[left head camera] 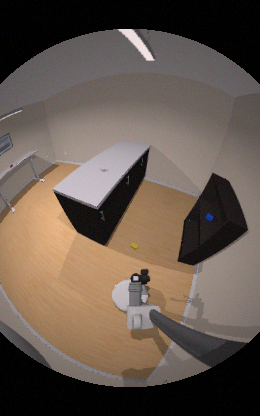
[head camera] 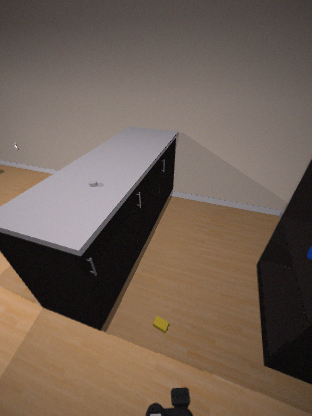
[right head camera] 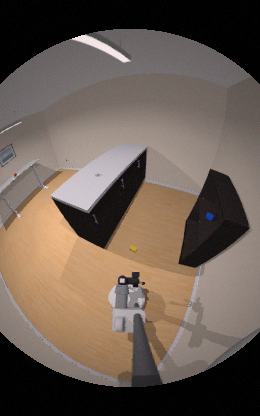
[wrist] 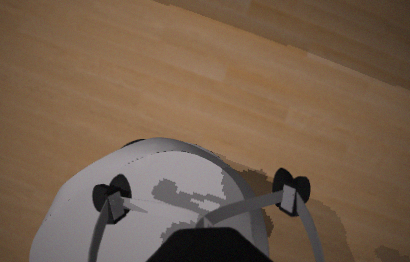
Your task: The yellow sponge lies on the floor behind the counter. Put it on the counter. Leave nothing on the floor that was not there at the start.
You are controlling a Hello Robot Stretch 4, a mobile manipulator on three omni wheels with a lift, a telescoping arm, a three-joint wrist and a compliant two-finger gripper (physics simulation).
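Frame: origin at the robot's base, x ahead, y left, z up, level; millimetres.
Seen in the pictures: gripper, fingertip midpoint: [wrist: 202, 187]; robot's base, link origin: [right head camera: 127, 296].
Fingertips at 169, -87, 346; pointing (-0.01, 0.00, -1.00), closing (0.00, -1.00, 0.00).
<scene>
Offsets run from my fingertips to a thing's middle, as dx, dy, dz. "pt": to the spot under its first point. Level surfaces: height alone.
The yellow sponge {+524, +30, -351} [head camera: 161, 324] [left head camera: 134, 246] [right head camera: 133, 248] lies on the floor, near the near end of the counter {dz +537} [head camera: 65, 205] [left head camera: 85, 177] [right head camera: 80, 185], on its side with the door handles. The counter has a pale top and black sides. My gripper [wrist: 202, 187] is open and empty in the wrist view, pointing down over my white round base [wrist: 75, 220] and the floor beside it. In the head views parts of the wrist show, but the fingers are hidden. The sponge does not show in the wrist view.
A small light object {+1022, +445, +549} [head camera: 93, 184] [left head camera: 104, 170] [right head camera: 98, 175] is on the countertop. A dark shelf unit {pt +207, -761, +492} [left head camera: 226, 237] [right head camera: 227, 240] stands to the right, holding a blue block {+618, -891, +261} [head camera: 310, 253] [left head camera: 209, 217] [right head camera: 209, 216]. A white table with a red object [left head camera: 11, 166] [right head camera: 15, 175] stands far left.
</scene>
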